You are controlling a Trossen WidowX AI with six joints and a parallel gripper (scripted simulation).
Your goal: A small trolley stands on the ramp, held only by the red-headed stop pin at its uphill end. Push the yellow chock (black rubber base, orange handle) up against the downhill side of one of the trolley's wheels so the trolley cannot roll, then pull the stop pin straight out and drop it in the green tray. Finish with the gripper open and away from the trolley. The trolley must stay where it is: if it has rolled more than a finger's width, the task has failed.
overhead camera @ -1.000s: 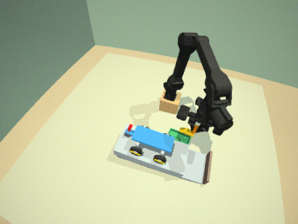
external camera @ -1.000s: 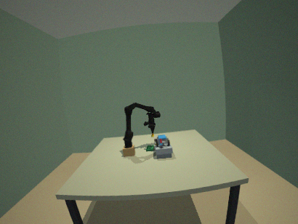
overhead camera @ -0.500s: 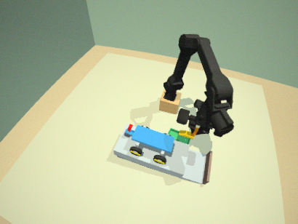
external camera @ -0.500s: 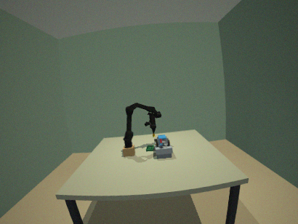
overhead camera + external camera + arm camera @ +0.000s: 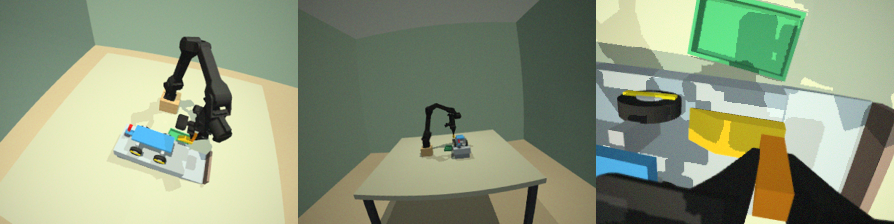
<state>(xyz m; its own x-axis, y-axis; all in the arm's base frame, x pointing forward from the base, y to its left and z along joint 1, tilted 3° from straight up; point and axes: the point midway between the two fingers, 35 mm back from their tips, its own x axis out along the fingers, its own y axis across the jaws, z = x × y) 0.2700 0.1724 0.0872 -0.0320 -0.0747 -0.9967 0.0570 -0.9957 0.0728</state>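
Now: gripper tip 270 mm to the left of the red-headed stop pin, 50 mm short of it and 10 mm above it. Also, from my gripper tip: brown end stop: 110 mm to the left, 110 mm below, 50 mm ahead; then blue trolley: 160 mm to the right, 70 mm ahead, 30 mm below; then green tray: 150 mm below, 70 mm behind, 60 mm to the right.
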